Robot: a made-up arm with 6 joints.
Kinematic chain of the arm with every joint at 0, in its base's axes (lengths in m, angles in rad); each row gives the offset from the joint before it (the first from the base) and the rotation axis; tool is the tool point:
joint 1: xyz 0 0 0.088 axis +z
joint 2: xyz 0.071 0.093 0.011 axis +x
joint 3: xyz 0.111 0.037 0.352 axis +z
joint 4: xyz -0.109 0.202 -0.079 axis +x
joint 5: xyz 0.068 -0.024 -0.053 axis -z
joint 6: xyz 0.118 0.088 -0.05 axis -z
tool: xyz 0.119 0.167 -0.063
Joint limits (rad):
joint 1: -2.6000..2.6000
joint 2: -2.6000..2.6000
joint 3: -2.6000..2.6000
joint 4: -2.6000..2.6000
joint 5: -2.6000..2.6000
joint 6: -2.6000..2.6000
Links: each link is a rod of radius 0.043 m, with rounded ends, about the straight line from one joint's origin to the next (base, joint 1, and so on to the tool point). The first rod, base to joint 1, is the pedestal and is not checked.
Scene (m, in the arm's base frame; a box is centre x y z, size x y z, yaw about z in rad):
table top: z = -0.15
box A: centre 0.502 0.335 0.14 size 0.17 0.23 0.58 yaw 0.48
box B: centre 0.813 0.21 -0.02 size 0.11 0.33 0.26 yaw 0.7
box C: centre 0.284 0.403 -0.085 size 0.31 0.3 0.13 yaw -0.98
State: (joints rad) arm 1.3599 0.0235 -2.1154 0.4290 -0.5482 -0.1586
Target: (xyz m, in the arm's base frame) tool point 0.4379 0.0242 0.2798
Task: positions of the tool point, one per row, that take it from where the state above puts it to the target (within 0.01 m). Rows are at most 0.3 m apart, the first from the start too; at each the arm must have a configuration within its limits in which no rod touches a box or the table.
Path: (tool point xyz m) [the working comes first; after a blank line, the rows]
Joints at the target: 1.0452 -0.0264 -2.6000 0.2548 -0.0373 0.1336
Straight joint move there: touches box A.

1: 0.2170 0.5849 0.2837
2: 0.1441 0.5012 0.2516
3: 0.0769 0.3837 0.2821
4: -0.0112 0.2597 0.3730
5: -0.1516 0.1374 0.4794
6: -0.3416 0.0020 0.5324
7: -0.5278 -0.1593 0.4793
8: -0.3341 -0.0022 0.5300
9: -0.1270 0.0818 0.4781
10: 0.0446 0.1248 0.3808
11: 0.1912 0.1441 0.3000
12: 0.3287 0.1181 0.2676
13: 0.4379 0.0242 0.2798

